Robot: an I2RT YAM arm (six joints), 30 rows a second.
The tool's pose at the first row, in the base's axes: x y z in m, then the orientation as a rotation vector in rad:
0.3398 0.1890 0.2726 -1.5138 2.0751 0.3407
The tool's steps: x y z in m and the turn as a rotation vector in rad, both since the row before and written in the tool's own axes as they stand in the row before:
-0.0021 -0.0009 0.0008 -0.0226 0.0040 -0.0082
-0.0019 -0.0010 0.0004 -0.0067 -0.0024 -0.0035
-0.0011 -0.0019 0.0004 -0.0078 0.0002 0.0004
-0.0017 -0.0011 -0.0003 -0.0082 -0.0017 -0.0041
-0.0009 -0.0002 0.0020 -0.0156 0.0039 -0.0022
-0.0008 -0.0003 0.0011 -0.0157 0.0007 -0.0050
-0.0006 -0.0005 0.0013 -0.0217 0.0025 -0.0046
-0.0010 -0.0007 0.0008 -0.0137 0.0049 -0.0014
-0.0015 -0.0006 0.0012 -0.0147 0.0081 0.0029
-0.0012 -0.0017 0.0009 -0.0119 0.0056 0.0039
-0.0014 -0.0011 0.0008 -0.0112 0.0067 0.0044
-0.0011 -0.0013 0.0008 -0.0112 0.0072 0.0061
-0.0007 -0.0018 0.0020 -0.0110 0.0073 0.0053
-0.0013 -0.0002 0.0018 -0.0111 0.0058 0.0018
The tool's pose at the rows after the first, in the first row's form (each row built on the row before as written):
0.3413 0.1908 0.2732 -1.5369 2.0742 0.3594
0.3428 0.1922 0.2740 -1.5431 2.0702 0.3671
0.3449 0.1927 0.2745 -1.5473 2.0716 0.3756
0.3462 0.1936 0.2758 -1.5552 2.0678 0.3842
0.3470 0.1953 0.2747 -1.5683 2.0706 0.3977
0.3477 0.1964 0.2743 -1.5826 2.0685 0.4126
0.3486 0.1974 0.2736 -1.6009 2.0685 0.4330
0.3496 0.1984 0.2735 -1.6127 2.0722 0.4441
0.3507 0.2001 0.2733 -1.6227 2.0821 0.4555
0.3527 0.2011 0.2732 -1.6287 2.0908 0.4660
0.3542 0.2024 0.2733 -1.6344 2.1007 0.4752
0.3558 0.2034 0.2732 -1.6387 2.1125 0.4846
0.3579 0.2046 0.2718 -1.6437 2.1236 0.4935
0.3586 0.2065 0.2709 -1.6513 2.1304 0.5025

